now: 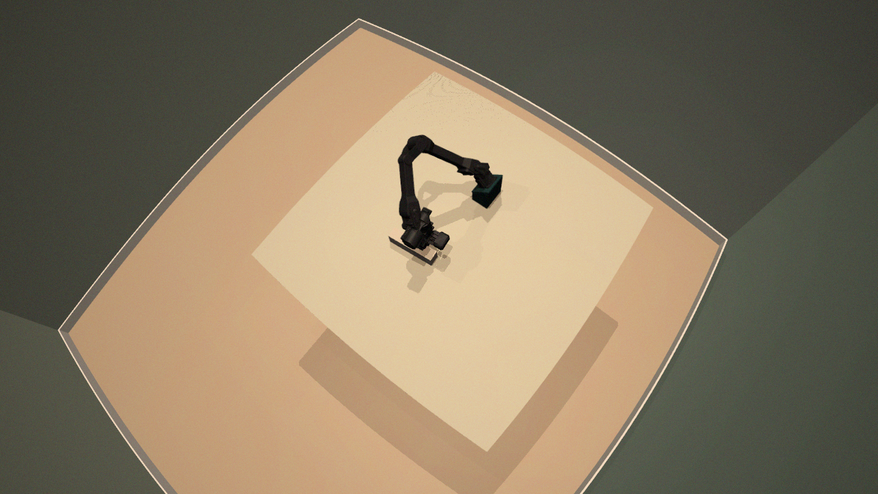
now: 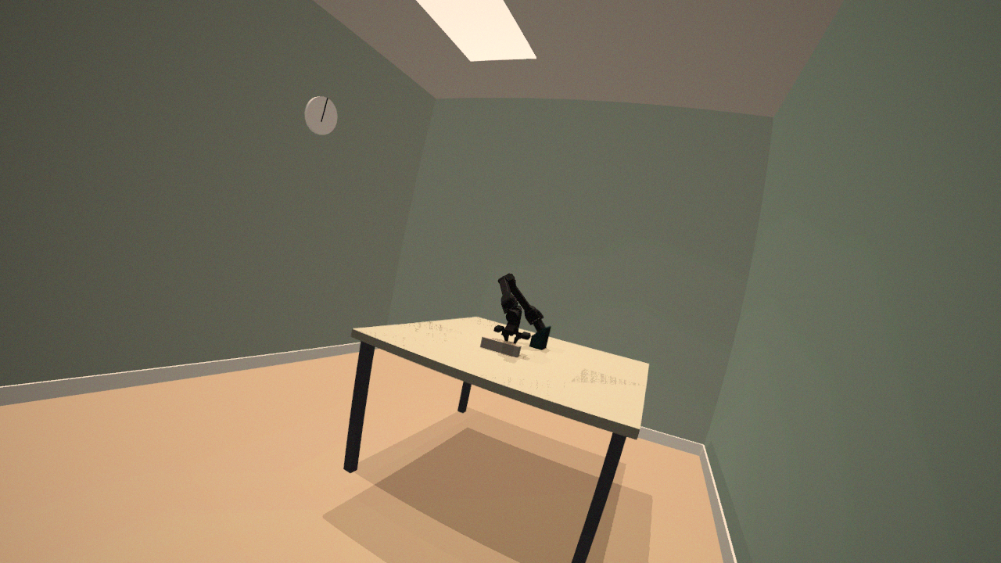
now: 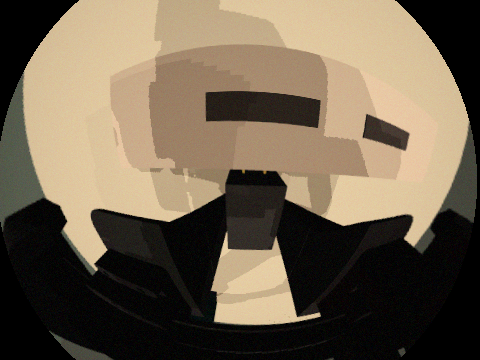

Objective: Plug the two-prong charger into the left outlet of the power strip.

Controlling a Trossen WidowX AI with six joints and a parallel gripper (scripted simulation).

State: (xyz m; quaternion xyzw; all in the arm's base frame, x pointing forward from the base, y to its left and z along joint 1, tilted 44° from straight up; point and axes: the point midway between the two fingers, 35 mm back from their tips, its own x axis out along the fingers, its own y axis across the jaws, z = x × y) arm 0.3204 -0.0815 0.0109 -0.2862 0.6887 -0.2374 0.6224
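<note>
Right now my gripper tip is 20 mm short of the two-prong charger and 10 mm below it.
</note>
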